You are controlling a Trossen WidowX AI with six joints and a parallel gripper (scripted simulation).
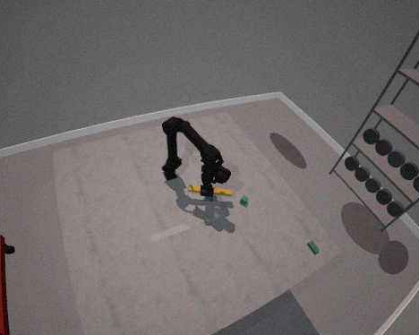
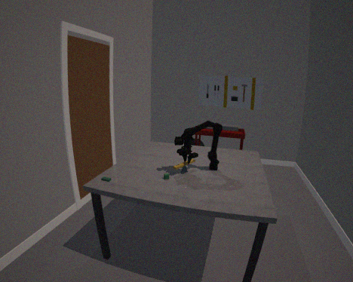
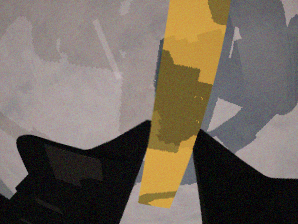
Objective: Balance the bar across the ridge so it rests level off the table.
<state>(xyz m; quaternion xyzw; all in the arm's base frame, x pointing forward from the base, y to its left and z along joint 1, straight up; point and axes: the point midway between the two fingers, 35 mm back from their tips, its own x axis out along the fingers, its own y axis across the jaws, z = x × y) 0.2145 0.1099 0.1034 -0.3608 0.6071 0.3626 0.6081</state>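
The yellow bar lies 1 cm ahead of my gripper tip and 2 cm to the left of it. From my gripper tip the other things lie so: green cube 11 cm ahead, 19 cm to the left, 5 cm below; flat green block 53 cm ahead, 39 cm to the left, 6 cm below.
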